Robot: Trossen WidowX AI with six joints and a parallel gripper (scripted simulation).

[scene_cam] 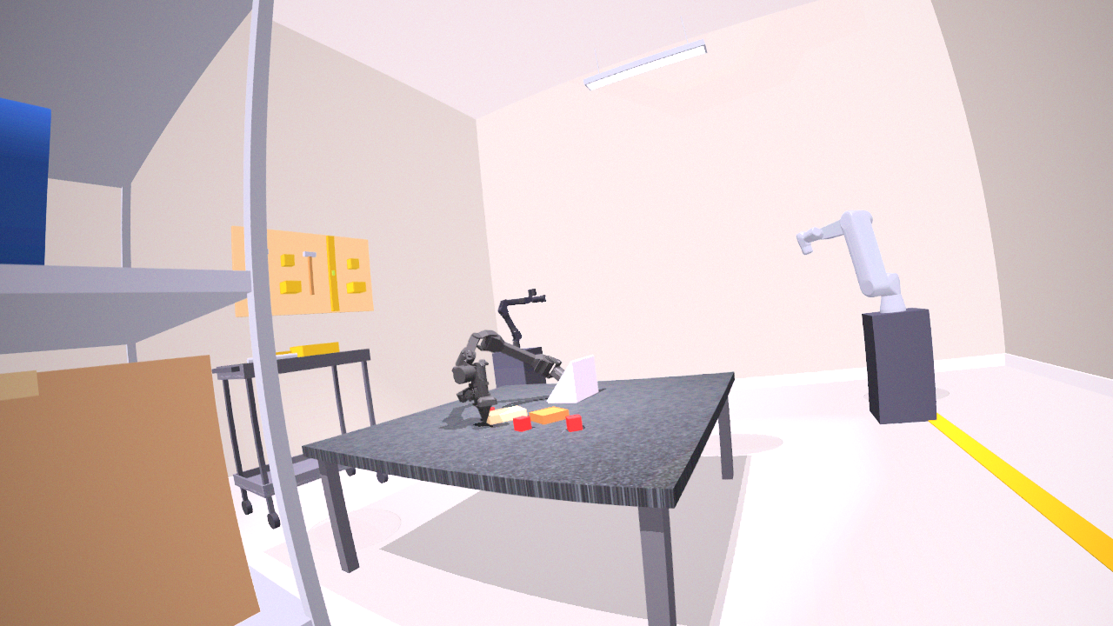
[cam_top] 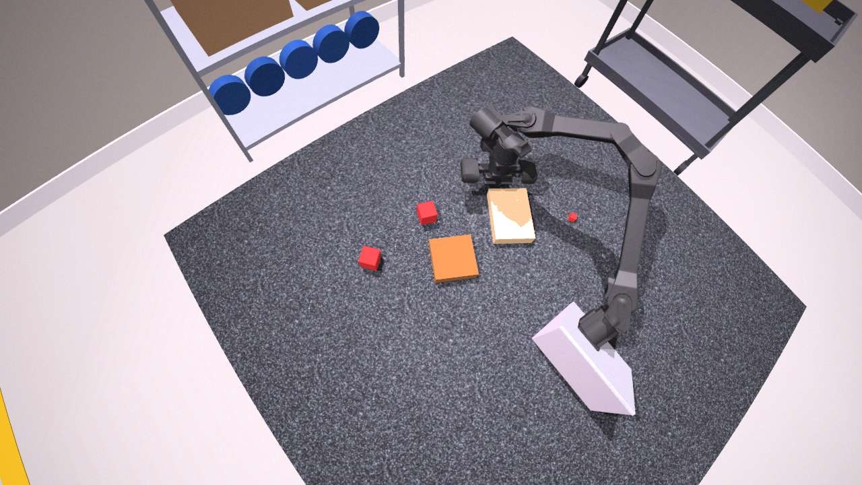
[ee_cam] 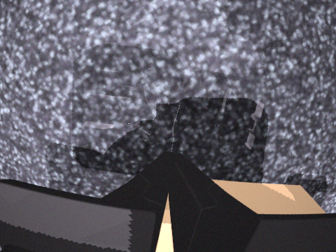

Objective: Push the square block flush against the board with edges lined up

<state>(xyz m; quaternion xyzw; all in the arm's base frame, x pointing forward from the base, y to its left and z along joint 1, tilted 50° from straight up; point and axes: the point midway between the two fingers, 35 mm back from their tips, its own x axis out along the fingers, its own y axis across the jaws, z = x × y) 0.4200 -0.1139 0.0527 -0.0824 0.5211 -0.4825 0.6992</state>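
The tan board lies 9 cm behind my gripper tip, 2 cm to the left of it and 1 cm above it. Also, from my gripper tip: orange square block: 9 cm behind, 21 cm to the left, 1 cm above; tiny red cube: 20 cm behind, 12 cm to the right.
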